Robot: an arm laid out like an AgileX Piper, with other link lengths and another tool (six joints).
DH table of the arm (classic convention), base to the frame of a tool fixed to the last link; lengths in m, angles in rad. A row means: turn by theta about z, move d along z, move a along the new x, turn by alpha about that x. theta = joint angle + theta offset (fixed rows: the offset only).
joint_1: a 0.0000; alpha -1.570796; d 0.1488; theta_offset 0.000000
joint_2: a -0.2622; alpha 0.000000; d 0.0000; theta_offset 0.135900
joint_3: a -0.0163; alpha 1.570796; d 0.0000; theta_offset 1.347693
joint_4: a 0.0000; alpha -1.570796; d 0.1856; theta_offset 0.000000
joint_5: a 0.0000; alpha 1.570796; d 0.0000; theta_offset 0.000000
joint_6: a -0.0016; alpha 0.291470; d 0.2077; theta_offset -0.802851
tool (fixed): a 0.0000; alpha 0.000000; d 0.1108; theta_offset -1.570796
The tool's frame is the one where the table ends.
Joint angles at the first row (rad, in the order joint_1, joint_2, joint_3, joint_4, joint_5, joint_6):
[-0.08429, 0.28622, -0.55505, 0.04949, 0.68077, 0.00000]
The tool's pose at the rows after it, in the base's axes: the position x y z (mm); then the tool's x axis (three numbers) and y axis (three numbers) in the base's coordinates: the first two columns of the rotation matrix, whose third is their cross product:
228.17, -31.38, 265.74, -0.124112, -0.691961, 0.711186, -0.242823, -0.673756, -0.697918
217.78, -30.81, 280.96, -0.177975, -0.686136, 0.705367, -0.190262, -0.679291, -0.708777
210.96, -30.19, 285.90, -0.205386, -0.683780, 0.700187, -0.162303, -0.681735, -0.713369
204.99, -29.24, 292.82, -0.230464, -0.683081, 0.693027, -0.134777, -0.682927, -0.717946
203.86, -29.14, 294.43, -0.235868, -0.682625, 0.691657, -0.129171, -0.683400, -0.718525
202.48, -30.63, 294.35, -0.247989, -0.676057, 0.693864, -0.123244, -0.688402, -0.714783
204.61, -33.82, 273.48, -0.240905, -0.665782, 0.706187, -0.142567, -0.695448, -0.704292
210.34, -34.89, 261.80, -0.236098, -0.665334, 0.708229, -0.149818, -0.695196, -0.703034
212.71, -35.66, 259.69, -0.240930, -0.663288, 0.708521, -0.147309, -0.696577, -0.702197
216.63, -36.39, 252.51, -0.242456, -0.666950, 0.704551, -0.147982, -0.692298, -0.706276
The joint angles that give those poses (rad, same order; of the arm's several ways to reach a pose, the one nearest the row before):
[-0.08433, 0.24819, -0.55416, 0.04955, 0.68315, -0.00006]
[-0.08432, 0.16368, -0.54740, 0.04770, 0.68513, -0.00004]
[-0.08427, 0.10789, -0.53480, 0.04763, 0.68902, 0.00002]
[-0.08427, 0.06472, -0.53316, 0.04977, 0.69333, 0.00003]
[-0.08431, 0.05687, -0.53314, 0.04983, 0.69332, -0.00002]
[-0.08432, 0.03745, -0.51785, 0.04163, 0.68401, -0.00004]
[-0.08426, 0.00002, -0.44143, 0.02574, 0.66256, 0.00004]
[-0.08428, -0.00002, -0.38325, 0.02425, 0.61288, 0.00001]
[-0.08428, 0.00003, -0.35907, 0.02183, 0.58323, 0.00001]
[-0.08427, -0.00003, -0.31523, 0.02179, 0.53922, 0.00547]

